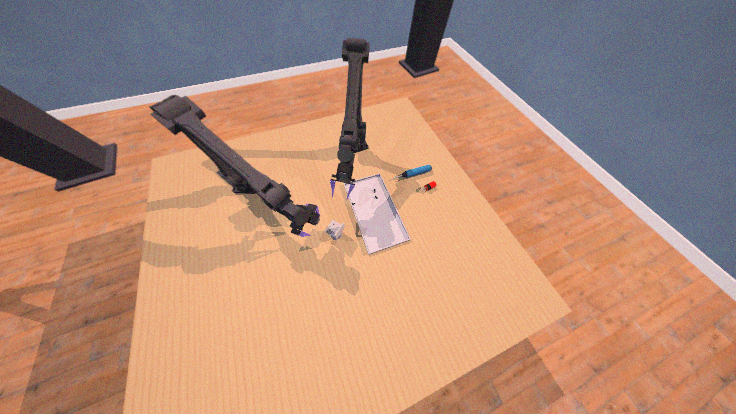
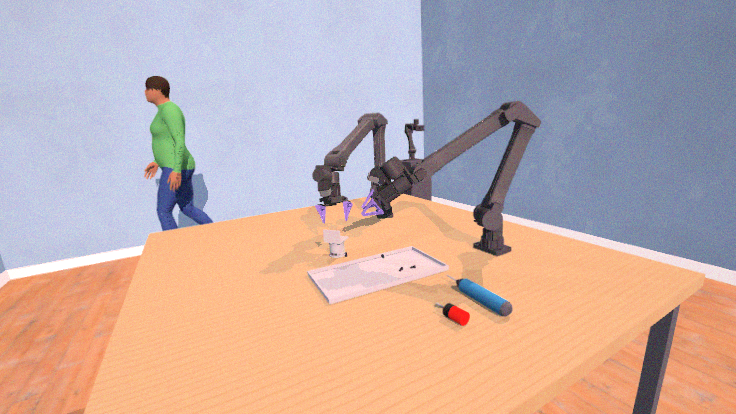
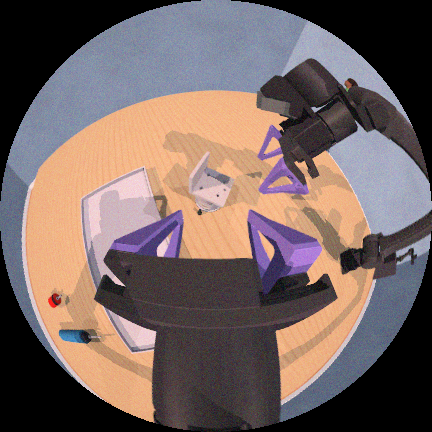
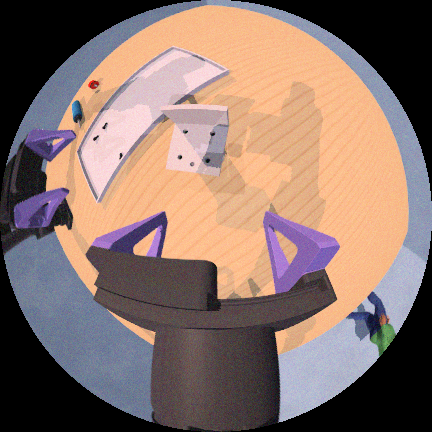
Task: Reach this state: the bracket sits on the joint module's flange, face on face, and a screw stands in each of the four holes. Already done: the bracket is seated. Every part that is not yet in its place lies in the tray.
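Places are measured from the left arm's base along level axes (x right, y ahead, z up), in millimetres.
Pixels of known places: left gripper, fingertip midpoint: (image 1: 339, 198) (image 2: 362, 211) (image 3: 214, 214) (image 4: 68, 158); right gripper, fingertip midpoint: (image 1: 314, 225) (image 2: 335, 222) (image 3: 259, 172) (image 4: 214, 216); left arm's base, origin of the base link: (image 2: 491, 249) (image 4: 66, 212); right arm's base, origin of the base link: (image 1: 246, 186) (image 2: 384, 215) (image 3: 346, 260).
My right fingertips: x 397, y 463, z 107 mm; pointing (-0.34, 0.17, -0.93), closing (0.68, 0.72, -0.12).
Observation:
Ahead of a thing's pixels: the offset from my right fingertips to its top centre. "spot": to the spot under its first point.
The white L-shaped bracket (image 1: 334, 228) (image 2: 332, 236) (image 3: 212, 194) (image 4: 175, 150) is on top of the joint module {dx -77, dy +33, dz -44 mm} (image 2: 337, 249). Its plate shows dark holes, no screw standing in them. I cannot tell whether it lies flat on the flange. A small dark piece {dx -112, dy +13, dz -89 mm} (image 2: 345, 254) (image 3: 199, 212), which looks like a screw, lies beside the module's foot. Three black screws {dx -357, dy -116, dz -92 mm} (image 1: 374, 191) {dx -348, dy -73, dz -92 mm} (image 2: 400, 269) (image 4: 105, 125) lie in the tray {dx -308, dy -7, dz -91 mm} (image 1: 378, 236) (image 2: 339, 283) (image 4: 150, 95). My left gripper (image 1: 341, 197) (image 3: 214, 214) is open and empty, above the tray's near side. My right gripper (image 2: 335, 221) (image 4: 214, 216) is open and empty, beside and above the bracket.
A blue screwdriver {spot: dx -632, dy -128, dz -68 mm} (image 1: 417, 170) (image 2: 483, 296) (image 3: 74, 336) and a short red one {dx -639, dy -16, dz -73 mm} (image 1: 430, 185) (image 2: 457, 314) (image 3: 54, 300) lie on the table beyond the tray. The two grippers are close together over the table. A person in green (image 2: 169, 133) is behind the table.

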